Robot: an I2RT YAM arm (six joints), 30 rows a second.
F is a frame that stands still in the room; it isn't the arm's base.
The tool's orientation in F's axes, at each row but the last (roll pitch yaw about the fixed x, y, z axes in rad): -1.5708, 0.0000, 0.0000; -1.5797, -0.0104, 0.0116; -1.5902, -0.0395, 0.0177; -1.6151, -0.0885, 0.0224; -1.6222, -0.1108, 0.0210; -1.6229, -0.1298, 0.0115
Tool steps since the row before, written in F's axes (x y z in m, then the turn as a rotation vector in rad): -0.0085, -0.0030, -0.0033, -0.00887, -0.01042, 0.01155; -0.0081, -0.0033, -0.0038, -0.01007, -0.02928, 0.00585; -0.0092, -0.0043, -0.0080, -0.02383, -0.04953, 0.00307; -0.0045, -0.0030, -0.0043, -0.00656, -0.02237, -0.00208; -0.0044, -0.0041, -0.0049, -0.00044, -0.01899, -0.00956; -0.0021, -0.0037, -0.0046, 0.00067, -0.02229, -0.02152
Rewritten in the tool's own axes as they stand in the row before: -0.0085, 0.0033, -0.0030, -0.00887, -0.01155, -0.01042; -0.0082, 0.0037, -0.0032, -0.01035, -0.00570, -0.02921; -0.0096, 0.0077, -0.0040, -0.02456, -0.00309, -0.04917; -0.0049, 0.0040, -0.0027, -0.00722, 0.00243, -0.02213; -0.0050, 0.0046, -0.0038, -0.00189, 0.01037, -0.01847; -0.0027, 0.0045, -0.0034, -0.00238, 0.02252, -0.02115
